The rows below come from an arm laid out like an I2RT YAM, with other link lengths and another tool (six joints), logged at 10 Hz.
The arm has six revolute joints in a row. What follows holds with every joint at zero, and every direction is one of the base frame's. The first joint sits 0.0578 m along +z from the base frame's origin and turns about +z. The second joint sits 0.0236 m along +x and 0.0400 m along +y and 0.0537 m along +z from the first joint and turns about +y. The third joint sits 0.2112 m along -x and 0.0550 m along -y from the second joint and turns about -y. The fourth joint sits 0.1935 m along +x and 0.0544 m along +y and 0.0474 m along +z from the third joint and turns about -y. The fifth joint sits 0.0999 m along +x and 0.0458 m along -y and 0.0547 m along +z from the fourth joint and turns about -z. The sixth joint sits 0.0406 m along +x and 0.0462 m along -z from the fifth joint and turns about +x. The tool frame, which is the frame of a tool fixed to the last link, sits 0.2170 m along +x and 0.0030 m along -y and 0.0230 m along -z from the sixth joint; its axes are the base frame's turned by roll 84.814, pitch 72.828 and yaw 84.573 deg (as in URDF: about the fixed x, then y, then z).
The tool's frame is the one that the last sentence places.
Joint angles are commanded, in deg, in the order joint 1, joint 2, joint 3, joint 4, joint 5, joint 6. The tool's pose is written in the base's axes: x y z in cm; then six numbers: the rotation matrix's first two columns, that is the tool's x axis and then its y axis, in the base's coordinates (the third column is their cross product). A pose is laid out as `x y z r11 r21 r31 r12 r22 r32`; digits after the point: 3 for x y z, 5 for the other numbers.
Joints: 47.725 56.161 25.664 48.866 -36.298 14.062
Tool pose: 15.379 38.956 31.218 -0.32048 0.29178 -0.90120 -0.94339 -0.01245 0.33145
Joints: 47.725 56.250 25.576 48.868 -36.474 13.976
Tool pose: 15.329 38.990 31.072 -0.32112 0.28824 -0.90211 -0.94339 -0.01384 0.33139
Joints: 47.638 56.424 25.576 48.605 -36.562 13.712
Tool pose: 15.425 39.042 30.818 -0.32108 0.28294 -0.90380 -0.94330 -0.01062 0.33178
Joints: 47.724 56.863 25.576 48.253 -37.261 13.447
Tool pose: 15.202 39.242 30.298 -0.32631 0.26729 -0.90669 -0.94242 -0.01765 0.33397
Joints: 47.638 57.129 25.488 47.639 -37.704 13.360
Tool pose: 15.181 39.360 29.702 -0.33527 0.25269 -0.90760 -0.93952 -0.01814 0.34201
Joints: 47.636 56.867 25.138 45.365 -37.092 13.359
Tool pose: 15.568 39.461 28.441 -0.35974 0.23036 -0.90417 -0.92900 0.00174 0.37007
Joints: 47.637 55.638 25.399 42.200 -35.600 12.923
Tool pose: 16.201 39.338 27.892 -0.36859 0.22347 -0.90233 -0.92230 0.03344 0.38502
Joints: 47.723 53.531 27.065 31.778 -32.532 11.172
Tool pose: 17.622 39.212 25.224 -0.40641 0.16870 -0.89798 -0.89613 0.11814 0.42777
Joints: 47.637 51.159 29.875 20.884 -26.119 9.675
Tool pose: 20.289 38.249 23.294 -0.42871 0.14817 -0.89121 -0.85502 0.25208 0.45321
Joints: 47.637 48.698 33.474 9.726 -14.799 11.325
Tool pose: 24.399 35.796 21.712 -0.46535 0.18302 -0.86600 -0.74819 0.44142 0.49533
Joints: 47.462 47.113 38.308 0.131 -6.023 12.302
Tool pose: 27.268 33.059 21.535 -0.46640 0.21787 -0.85732 -0.64942 0.57372 0.49910
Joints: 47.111 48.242 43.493 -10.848 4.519 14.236
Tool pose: 30.310 29.110 19.030 -0.48922 0.23155 -0.84086 -0.48458 0.72944 0.48280
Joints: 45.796 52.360 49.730 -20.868 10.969 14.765
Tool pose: 32.236 25.613 16.302 -0.52185 0.19888 -0.82953 -0.34762 0.83846 0.41970
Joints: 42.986 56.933 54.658 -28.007 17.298 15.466
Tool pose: 34.401 21.141 14.080 -0.53745 0.18997 -0.82162 -0.19177 0.92123 0.33845
